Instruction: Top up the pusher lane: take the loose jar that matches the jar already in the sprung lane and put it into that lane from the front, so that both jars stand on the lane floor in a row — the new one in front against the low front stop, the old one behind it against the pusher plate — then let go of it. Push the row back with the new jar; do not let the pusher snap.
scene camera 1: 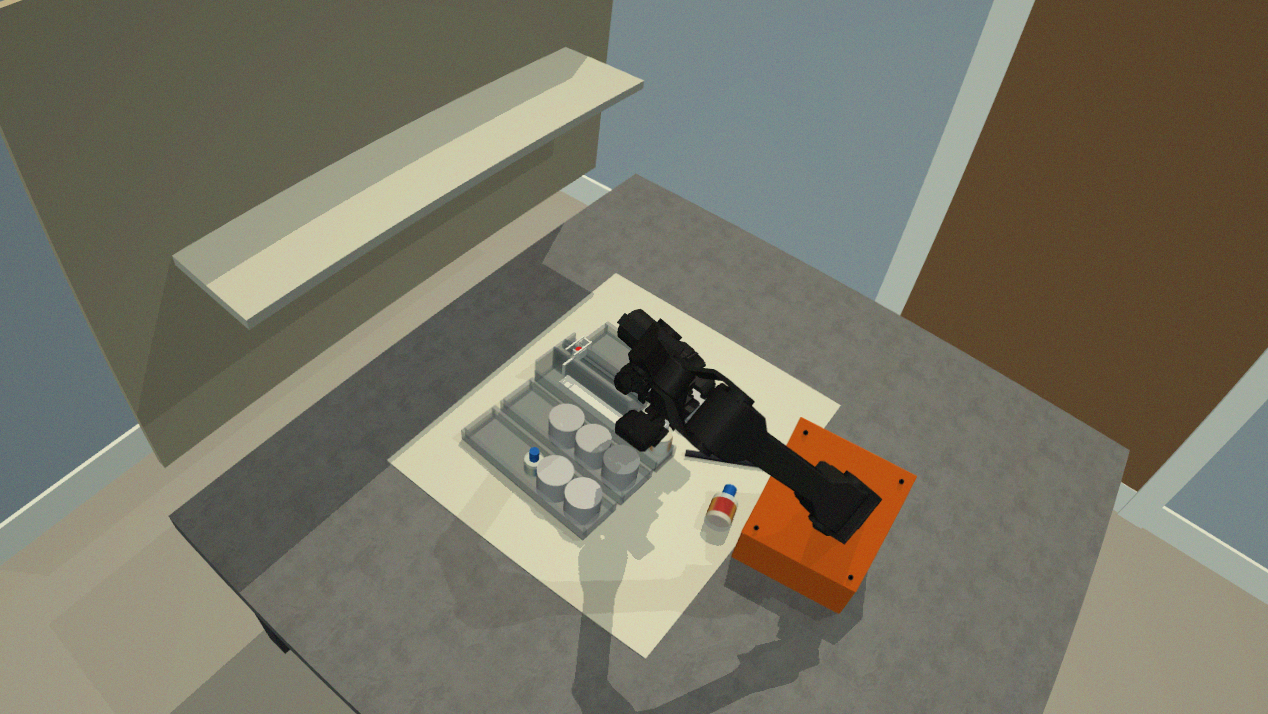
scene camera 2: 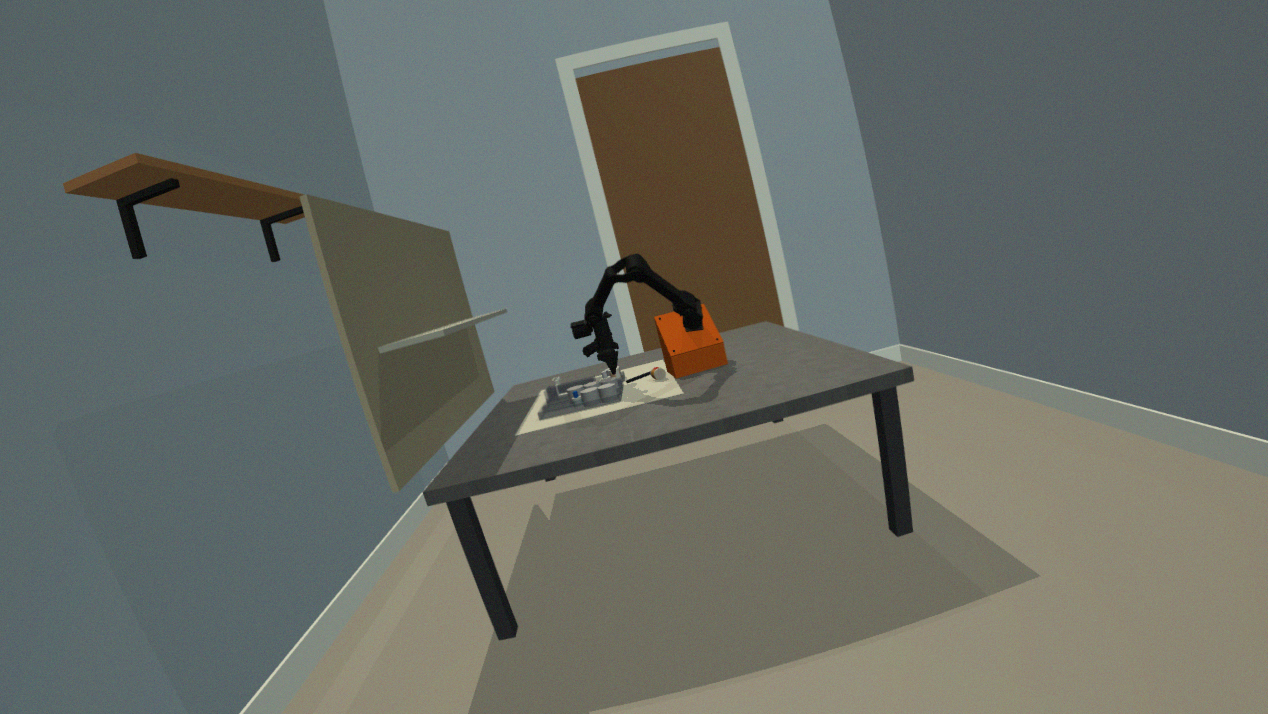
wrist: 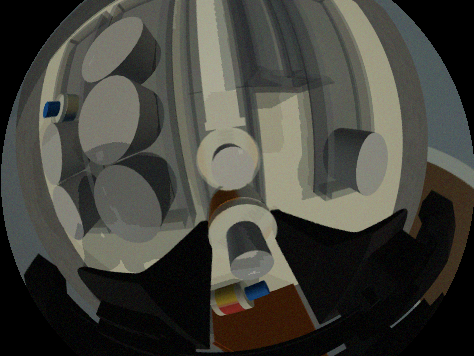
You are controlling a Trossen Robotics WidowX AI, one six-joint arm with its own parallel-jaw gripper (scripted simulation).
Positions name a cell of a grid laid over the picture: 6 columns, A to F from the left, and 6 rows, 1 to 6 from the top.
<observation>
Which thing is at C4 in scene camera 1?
A grey cylinder.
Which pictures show my gripper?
Scene camera 1, scene camera 2 and the wrist view: all of them.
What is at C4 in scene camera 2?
My gripper.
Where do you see a grey cylinder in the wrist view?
B2
</observation>
